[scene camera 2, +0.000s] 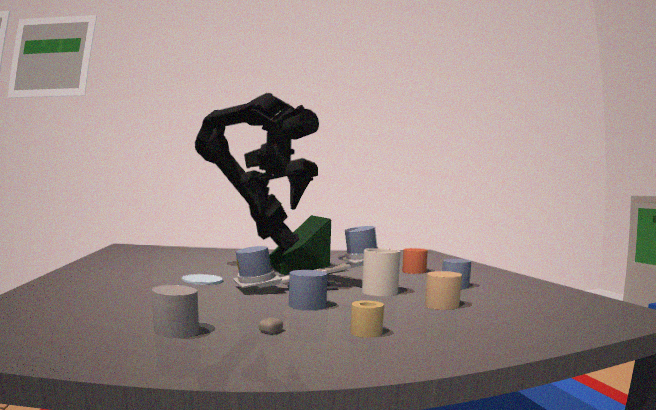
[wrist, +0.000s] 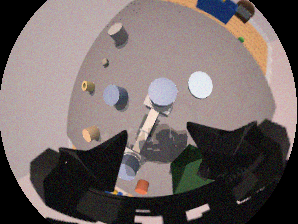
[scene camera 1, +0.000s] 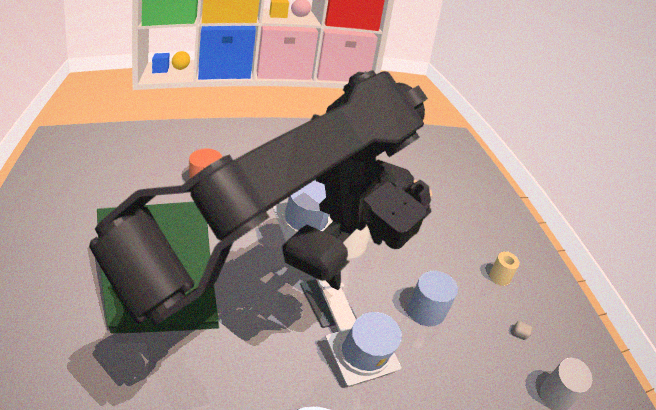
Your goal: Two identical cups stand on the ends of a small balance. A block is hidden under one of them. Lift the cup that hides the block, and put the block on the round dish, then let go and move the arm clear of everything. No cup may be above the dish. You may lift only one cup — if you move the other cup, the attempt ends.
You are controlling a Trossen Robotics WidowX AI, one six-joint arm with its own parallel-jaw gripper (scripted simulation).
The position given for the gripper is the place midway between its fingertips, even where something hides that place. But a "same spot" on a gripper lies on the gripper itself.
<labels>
gripper: scene camera 2; wrist; scene camera 1 357,265
same spot on gripper: (wrist: pixel 224 150) = (scene camera 2: pixel 259 187)
same spot on balance beam: (scene camera 1: pixel 344 318) = (scene camera 2: pixel 287 277)
</labels>
